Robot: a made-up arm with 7 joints.
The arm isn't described. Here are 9 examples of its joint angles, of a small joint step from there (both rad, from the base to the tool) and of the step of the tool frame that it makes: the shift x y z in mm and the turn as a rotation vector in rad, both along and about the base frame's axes.
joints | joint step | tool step
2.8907 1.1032 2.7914 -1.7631 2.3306 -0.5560 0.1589 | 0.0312 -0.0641 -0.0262 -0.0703 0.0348 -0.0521 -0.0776 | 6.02 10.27 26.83 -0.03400 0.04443 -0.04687
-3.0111 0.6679 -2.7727 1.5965 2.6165 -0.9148 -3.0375 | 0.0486 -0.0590 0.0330 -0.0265 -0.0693 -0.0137 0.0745 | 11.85 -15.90 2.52 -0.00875 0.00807 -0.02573
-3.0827 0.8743 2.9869 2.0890 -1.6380 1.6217 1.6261 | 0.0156 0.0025 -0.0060 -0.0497 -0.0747 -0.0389 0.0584 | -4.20 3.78 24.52 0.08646 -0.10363 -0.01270
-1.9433 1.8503 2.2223 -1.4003 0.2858 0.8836 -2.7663 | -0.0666 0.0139 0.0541 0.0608 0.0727 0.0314 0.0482 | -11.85 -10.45 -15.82 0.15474 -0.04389 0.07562
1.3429 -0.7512 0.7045 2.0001 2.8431 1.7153 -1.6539 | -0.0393 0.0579 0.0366 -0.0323 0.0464 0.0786 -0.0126 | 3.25 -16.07 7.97 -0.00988 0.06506 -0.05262
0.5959 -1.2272 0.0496 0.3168 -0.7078 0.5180 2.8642 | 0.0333 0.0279 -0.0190 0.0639 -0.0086 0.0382 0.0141 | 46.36 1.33 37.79 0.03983 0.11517 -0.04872
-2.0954 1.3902 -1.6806 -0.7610 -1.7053 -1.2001 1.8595 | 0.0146 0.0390 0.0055 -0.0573 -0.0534 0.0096 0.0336 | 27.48 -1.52 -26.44 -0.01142 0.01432 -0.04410
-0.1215 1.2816 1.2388 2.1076 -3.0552 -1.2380 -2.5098 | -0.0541 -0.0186 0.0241 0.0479 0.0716 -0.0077 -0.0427 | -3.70 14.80 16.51 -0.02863 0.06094 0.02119
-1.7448 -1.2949 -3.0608 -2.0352 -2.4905 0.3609 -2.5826 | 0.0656 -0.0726 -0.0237 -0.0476 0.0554 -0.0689 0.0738 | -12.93 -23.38 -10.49 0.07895 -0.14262 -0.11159
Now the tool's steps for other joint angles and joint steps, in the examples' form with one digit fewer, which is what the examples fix.
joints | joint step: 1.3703 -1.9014 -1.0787 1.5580 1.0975 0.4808 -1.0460 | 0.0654 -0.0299 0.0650 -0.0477 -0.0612 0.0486 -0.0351
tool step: 6.6 5.6 4.3 0.0443 -0.0719 0.0487
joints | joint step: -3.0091 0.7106 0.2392 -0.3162 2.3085 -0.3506 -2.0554 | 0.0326 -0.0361 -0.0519 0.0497 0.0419 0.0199 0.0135
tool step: 10.5 25.7 9.1 -0.0254 0.0137 -0.0514
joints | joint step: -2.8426 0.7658 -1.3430 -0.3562 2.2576 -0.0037 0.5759 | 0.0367 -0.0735 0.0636 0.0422 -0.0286 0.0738 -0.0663
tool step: 48.0 -8.0 41.1 -0.0192 0.0628 -0.0108
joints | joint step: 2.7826 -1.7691 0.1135 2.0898 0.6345 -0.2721 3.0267 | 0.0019 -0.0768 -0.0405 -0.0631 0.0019 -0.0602 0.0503
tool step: 64.8 2.5 -16.4 -0.0003 0.2066 -0.0647
